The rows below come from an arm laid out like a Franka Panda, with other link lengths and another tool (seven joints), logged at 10 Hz.
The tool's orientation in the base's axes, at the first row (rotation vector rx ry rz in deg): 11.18, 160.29, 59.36
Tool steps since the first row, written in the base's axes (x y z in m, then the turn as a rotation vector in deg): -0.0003, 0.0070, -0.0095, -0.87, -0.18, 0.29; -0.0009, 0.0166, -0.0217, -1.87, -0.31, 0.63; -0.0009, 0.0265, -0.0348, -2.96, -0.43, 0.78; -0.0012, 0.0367, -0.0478, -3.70, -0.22, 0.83
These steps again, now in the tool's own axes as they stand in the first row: 0.0024, -0.0010, 0.0115, 0.79, -0.01, -0.49; 0.0059, -0.0018, 0.0266, 1.72, 0.05, -1.02; 0.0089, -0.0029, 0.0427, 2.75, -0.02, -1.41; 0.0122, -0.0038, 0.0589, 3.51, 0.12, -1.45
